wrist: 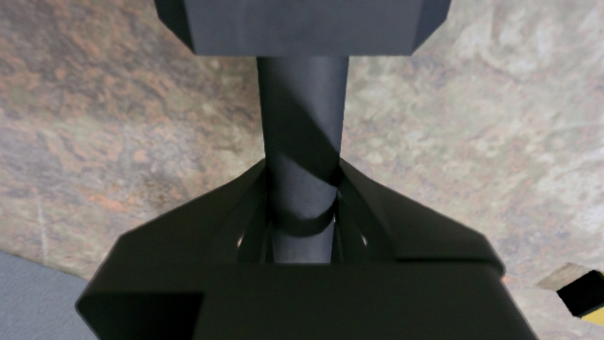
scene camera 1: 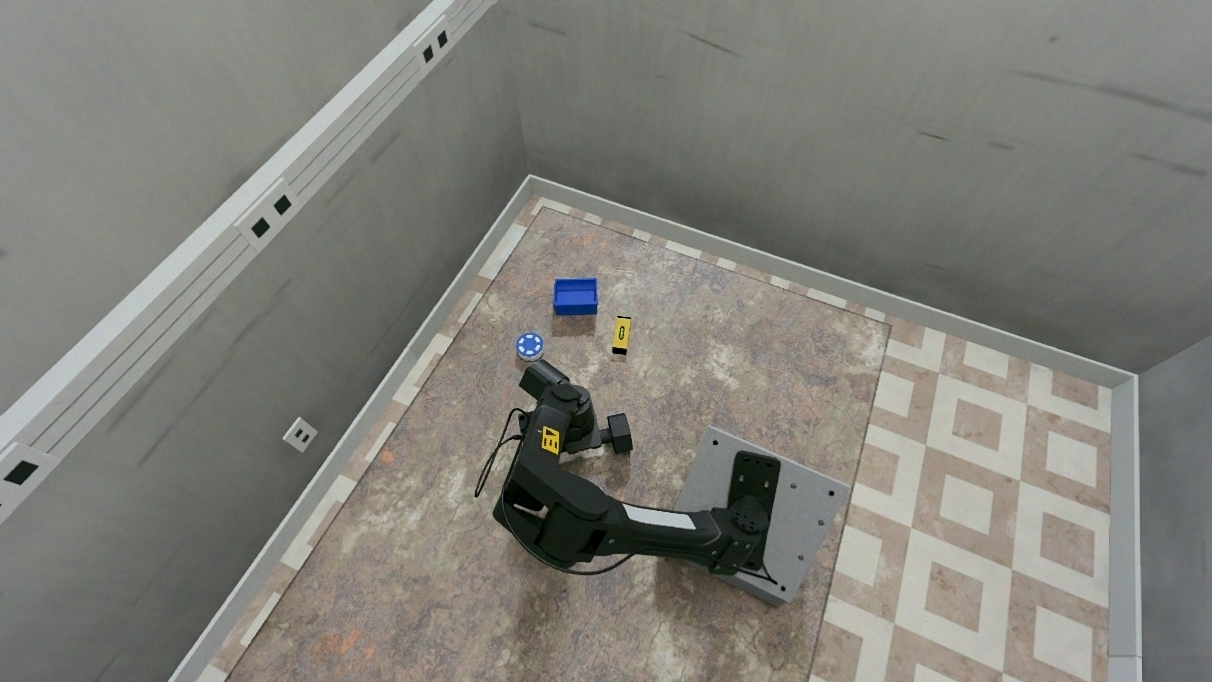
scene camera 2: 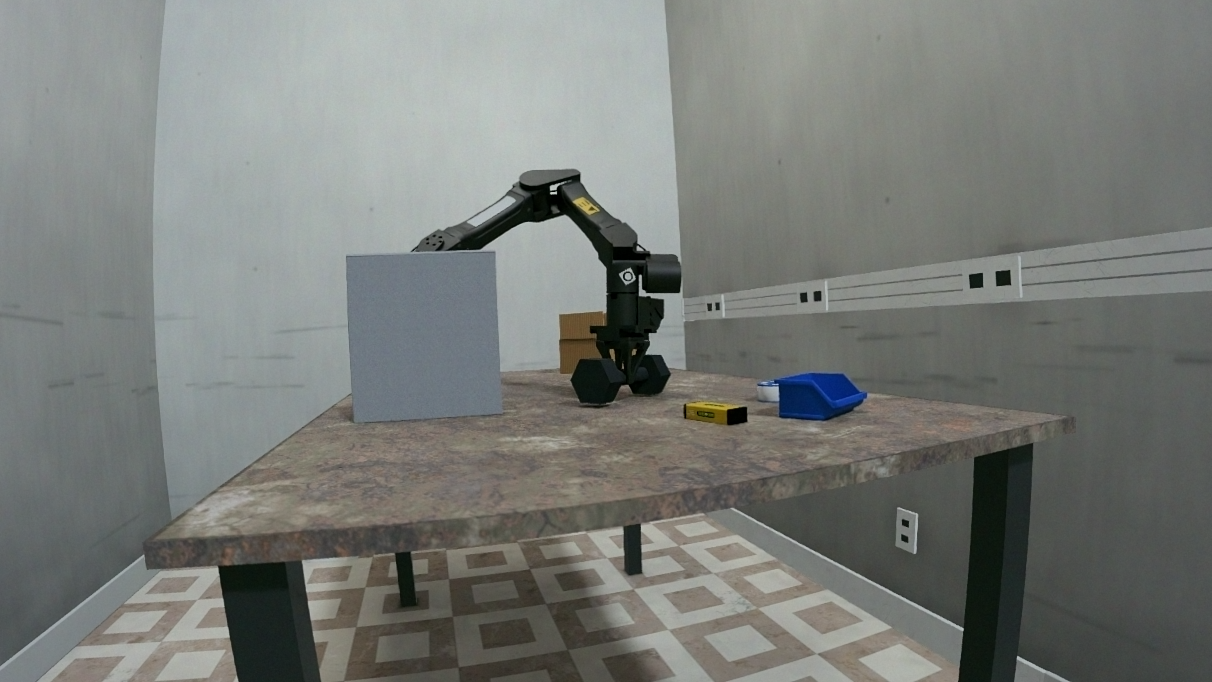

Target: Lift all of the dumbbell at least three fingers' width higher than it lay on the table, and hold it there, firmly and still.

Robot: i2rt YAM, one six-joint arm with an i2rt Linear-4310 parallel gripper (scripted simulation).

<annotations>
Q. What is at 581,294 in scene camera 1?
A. A blue bin.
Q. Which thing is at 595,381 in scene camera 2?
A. A dumbbell.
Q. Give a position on a dumbbell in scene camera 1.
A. At 620,436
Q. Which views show the blue bin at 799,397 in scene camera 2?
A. Scene camera 1 and scene camera 2 only.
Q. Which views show my gripper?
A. The wrist view, scene camera 1 and scene camera 2: all of them.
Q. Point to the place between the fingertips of my gripper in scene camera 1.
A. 583,442
</annotations>
